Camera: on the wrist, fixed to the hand. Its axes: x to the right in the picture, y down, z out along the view.
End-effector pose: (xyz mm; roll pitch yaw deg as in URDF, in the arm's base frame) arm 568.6 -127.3 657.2 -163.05 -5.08 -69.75
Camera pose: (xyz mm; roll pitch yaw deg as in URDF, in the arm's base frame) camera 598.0 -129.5 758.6 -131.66 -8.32 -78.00
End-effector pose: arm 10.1 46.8 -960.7 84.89 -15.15 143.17
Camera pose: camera -68.8 2.8 -1015.4 113.25 -21.37 149.74
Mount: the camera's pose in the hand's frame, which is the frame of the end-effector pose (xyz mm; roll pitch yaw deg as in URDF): 21.2 -54.8 -87.8 30.76 5.53 6.87
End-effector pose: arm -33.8 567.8 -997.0 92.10 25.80 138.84
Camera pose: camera -90.3 498.0 -1052.6 124.64 18.65 144.41
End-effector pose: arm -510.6 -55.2 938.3 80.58 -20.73 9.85
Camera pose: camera -480.5 28.8 881.8 108.06 -26.42 17.20
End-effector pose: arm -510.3 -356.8 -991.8 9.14 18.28 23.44
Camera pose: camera -503.3 -397.5 -1089.0 42.45 22.48 31.71
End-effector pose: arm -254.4 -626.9 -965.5 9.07 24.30 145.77
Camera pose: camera -215.3 -604.8 -1061.1 43.36 28.44 154.45
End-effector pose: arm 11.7 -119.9 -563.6 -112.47 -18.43 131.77
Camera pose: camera 60.9 -84.7 -477.0 -79.81 -14.06 123.80
